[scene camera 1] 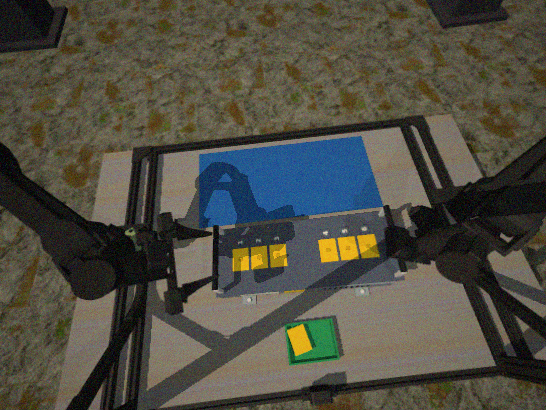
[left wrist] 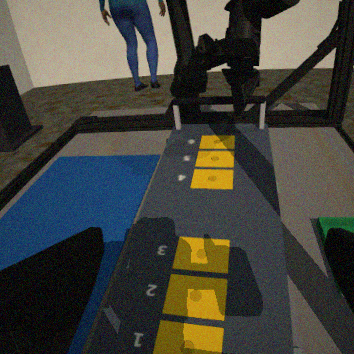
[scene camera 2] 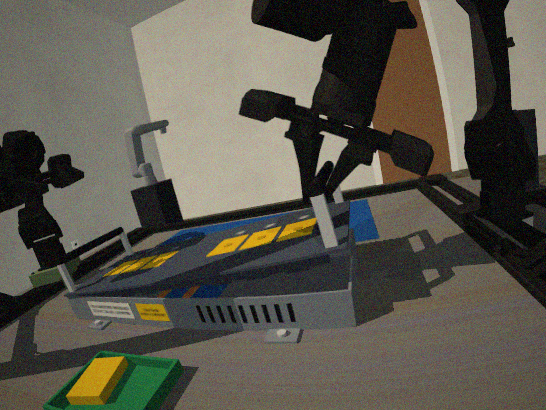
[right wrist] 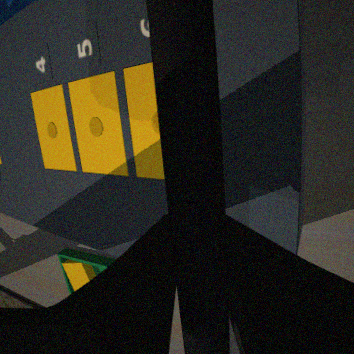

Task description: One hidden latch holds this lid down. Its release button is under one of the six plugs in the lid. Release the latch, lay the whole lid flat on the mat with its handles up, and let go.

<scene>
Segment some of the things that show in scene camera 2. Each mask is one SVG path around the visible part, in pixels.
The left gripper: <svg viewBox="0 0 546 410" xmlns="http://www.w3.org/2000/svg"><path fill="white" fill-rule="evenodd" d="M84 172L72 167L69 154L60 154L49 157L47 161L49 171L41 173L37 167L39 159L33 158L35 151L39 150L39 136L35 135L34 131L25 132L19 130L7 132L3 135L2 143L4 163L0 164L0 213L20 206L48 192L48 184L50 183L54 188L62 189L84 178Z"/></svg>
The right gripper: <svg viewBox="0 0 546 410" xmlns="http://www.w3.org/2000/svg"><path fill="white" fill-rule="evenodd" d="M242 98L239 115L262 122L268 122L275 117L291 121L289 130L285 132L284 137L292 140L299 165L304 203L309 201L310 196L307 189L316 175L319 153L325 136L319 134L322 131L348 139L347 143L349 143L342 150L323 191L326 202L341 182L359 164L371 166L373 154L377 150L390 154L395 166L420 176L426 177L432 164L434 151L432 146L425 140L395 129L392 135L370 128L376 108L376 98L386 68L385 64L371 57L342 49L328 49L322 64L321 77L313 94L311 109L296 105L294 97L267 90L250 89Z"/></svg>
A yellow plug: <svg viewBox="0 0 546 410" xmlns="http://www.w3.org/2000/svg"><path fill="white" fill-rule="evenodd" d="M125 357L95 358L66 395L70 404L105 405L129 365Z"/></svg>
</scene>
